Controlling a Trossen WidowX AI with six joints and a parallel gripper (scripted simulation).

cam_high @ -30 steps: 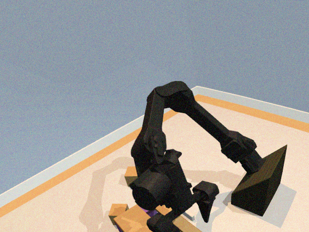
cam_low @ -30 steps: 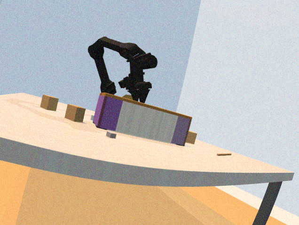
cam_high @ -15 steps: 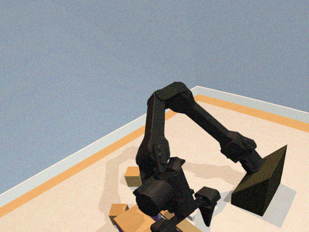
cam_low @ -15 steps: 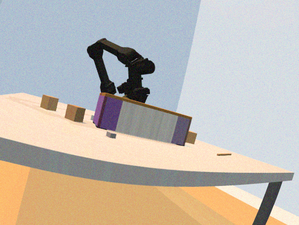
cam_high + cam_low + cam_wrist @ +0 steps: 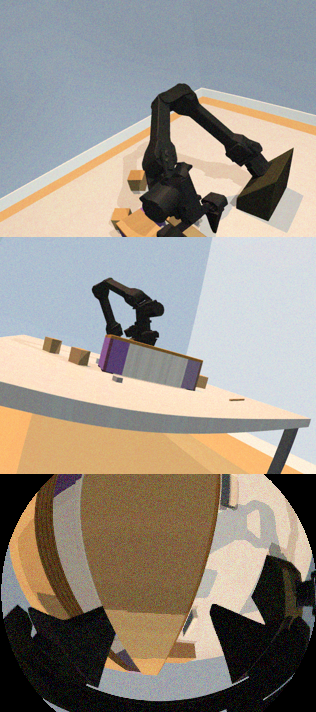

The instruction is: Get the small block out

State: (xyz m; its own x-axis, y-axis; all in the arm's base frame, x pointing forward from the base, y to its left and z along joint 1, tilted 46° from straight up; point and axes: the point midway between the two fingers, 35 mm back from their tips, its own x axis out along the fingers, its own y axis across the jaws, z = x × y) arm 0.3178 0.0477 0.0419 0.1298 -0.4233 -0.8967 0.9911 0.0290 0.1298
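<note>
Now: the blue block 50 mm ahead of my gripper tip and 30 mm to the left of it. From my gripper tip the other things lie so: grey piece: 270 mm ahead, 180 mm to the right, 80 mm below; box: 30 mm below, 30 mm ahead; brown strip: 360 mm to the left, 250 mm ahead, 90 mm below.
</note>
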